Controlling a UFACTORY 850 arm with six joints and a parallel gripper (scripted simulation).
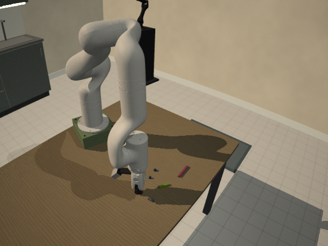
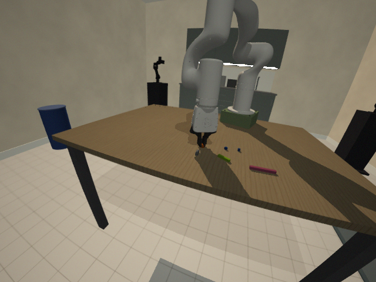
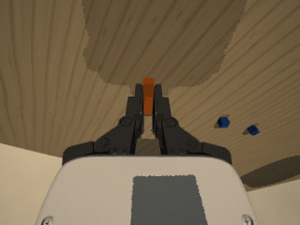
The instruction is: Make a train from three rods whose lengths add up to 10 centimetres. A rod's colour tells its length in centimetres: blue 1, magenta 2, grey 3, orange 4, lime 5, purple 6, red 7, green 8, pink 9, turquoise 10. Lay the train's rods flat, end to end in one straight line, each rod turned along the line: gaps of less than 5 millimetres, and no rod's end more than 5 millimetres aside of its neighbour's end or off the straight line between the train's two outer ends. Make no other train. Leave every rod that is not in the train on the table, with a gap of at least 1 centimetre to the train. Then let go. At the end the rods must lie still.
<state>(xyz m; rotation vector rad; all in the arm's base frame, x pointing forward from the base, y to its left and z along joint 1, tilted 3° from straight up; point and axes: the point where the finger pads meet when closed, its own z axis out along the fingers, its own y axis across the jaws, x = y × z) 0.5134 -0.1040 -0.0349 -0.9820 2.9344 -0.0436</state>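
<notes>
My hand is 11 cm to the right of the lime rod, 6 cm short of it and 2 cm above it. Also, from my hand: pink rod: 25 cm to the left, 6 cm ahead, 2 cm below; then grey rod: 7 cm ahead, 2 cm below, 1 cm to the left; then orange rod: 2 cm below.
</notes>
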